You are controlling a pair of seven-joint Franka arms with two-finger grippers.
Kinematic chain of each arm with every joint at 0, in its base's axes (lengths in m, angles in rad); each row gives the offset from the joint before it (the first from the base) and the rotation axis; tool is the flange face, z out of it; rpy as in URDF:
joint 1: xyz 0 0 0.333 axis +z
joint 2: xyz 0 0 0 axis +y
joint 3: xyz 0 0 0.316 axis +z
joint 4: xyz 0.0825 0 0 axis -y
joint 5: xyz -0.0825 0 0.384 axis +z
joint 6: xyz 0 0 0 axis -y
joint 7: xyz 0.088 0 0 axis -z
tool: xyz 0 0 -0.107 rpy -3.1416 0 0
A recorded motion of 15 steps. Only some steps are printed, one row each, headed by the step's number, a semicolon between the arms.
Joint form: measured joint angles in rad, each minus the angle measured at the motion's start. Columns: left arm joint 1, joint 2, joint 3, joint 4, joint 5, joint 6, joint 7; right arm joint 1, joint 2, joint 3, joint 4, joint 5, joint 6, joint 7.
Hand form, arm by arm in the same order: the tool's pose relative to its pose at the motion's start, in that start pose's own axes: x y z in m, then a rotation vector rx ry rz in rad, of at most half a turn. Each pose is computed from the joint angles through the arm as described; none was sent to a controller.
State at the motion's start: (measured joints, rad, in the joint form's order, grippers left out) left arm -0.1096 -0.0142 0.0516 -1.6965 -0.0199 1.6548 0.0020; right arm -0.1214 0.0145 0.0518 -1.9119 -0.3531 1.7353 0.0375
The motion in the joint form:
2: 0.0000 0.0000 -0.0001 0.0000 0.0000 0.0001 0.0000; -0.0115 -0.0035 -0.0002 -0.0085 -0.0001 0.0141 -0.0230
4: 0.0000 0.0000 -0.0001 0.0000 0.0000 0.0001 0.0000; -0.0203 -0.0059 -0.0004 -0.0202 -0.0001 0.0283 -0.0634
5: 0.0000 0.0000 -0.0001 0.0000 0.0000 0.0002 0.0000; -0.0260 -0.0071 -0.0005 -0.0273 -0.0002 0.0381 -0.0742
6: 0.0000 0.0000 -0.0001 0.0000 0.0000 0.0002 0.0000; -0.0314 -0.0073 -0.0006 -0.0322 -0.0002 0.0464 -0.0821
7: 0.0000 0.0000 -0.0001 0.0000 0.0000 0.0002 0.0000; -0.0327 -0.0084 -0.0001 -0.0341 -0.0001 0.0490 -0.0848
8: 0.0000 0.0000 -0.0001 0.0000 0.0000 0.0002 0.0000; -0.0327 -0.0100 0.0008 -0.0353 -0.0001 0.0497 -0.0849
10: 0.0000 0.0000 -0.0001 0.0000 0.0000 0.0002 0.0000; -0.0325 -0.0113 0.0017 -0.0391 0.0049 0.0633 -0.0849
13: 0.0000 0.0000 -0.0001 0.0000 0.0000 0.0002 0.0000; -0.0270 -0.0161 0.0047 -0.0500 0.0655 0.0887 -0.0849
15: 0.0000 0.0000 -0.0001 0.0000 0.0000 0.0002 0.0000; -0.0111 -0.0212 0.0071 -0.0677 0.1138 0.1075 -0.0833
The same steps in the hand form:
2: 0.0000 0.0001 0.0000 0.0000 0.0001 0.0001; -0.0006 0.0050 0.0031 0.0024 0.0055 -0.0139
4: 0.0000 0.0001 0.0000 0.0000 0.0001 0.0001; -0.0011 0.0080 0.0077 0.0045 0.0081 -0.0491
5: 0.0000 0.0001 0.0000 0.0000 0.0002 0.0001; -0.0013 0.0099 0.0106 0.0058 0.0105 -0.0565
6: 0.0000 0.0001 0.0000 0.0000 0.0002 0.0001; -0.0012 0.0118 0.0130 0.0071 0.0127 -0.0609
7: 0.0000 0.0001 0.0000 0.0000 0.0002 0.0001; -0.0015 0.0121 0.0133 0.0073 0.0143 -0.0631
8: 0.0000 0.0001 0.0000 0.0000 0.0002 0.0001; -0.0018 0.0117 0.0128 0.0070 0.0156 -0.0638
10: 0.0000 0.0001 0.0000 0.0000 0.0002 0.0001; -0.0010 0.0102 0.0125 0.0116 0.0273 -0.0646
13: 0.0000 0.0001 0.0000 0.0000 0.0002 0.0001; -0.0001 -0.0002 0.0109 0.0691 0.0502 -0.0606
15: 0.0000 0.0001 0.0000 0.0000 0.0002 0.0001; -0.0004 -0.0154 0.0110 0.1133 0.0621 -0.0679

